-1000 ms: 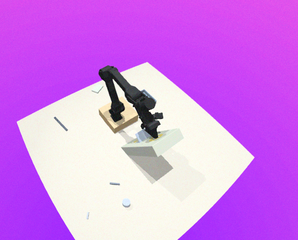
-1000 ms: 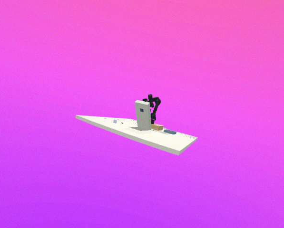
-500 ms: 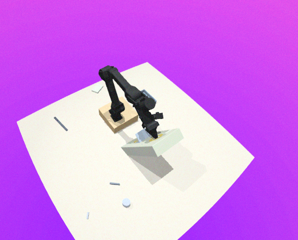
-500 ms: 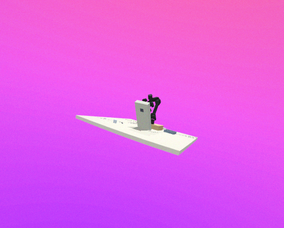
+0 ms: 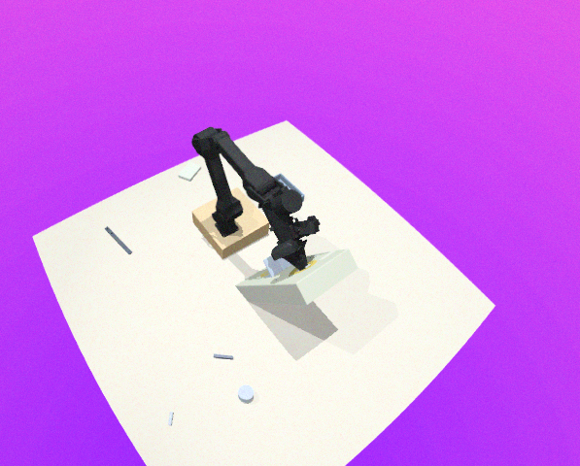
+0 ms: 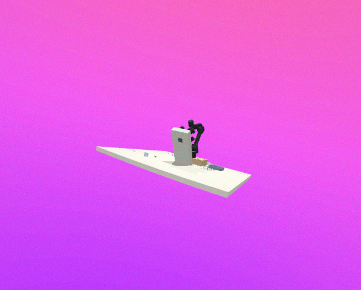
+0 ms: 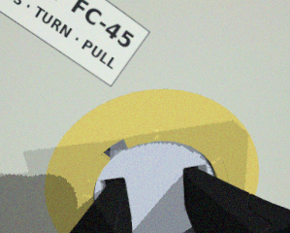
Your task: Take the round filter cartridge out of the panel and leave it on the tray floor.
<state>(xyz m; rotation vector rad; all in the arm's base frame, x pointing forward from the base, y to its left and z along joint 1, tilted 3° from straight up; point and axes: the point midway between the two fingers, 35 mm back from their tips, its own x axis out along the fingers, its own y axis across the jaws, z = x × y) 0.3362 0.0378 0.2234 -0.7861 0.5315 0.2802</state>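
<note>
The round filter cartridge is 1 cm below my gripper tip and 1 cm ahead of it. Round my gripper tip: blue tray (45 cm behind, 25 cm below, 24 cm to the left); then short bar (27 cm to the right, 25 cm below, 1 cm ahead); then grey service panel (8 cm below, 4 cm behind).
</note>
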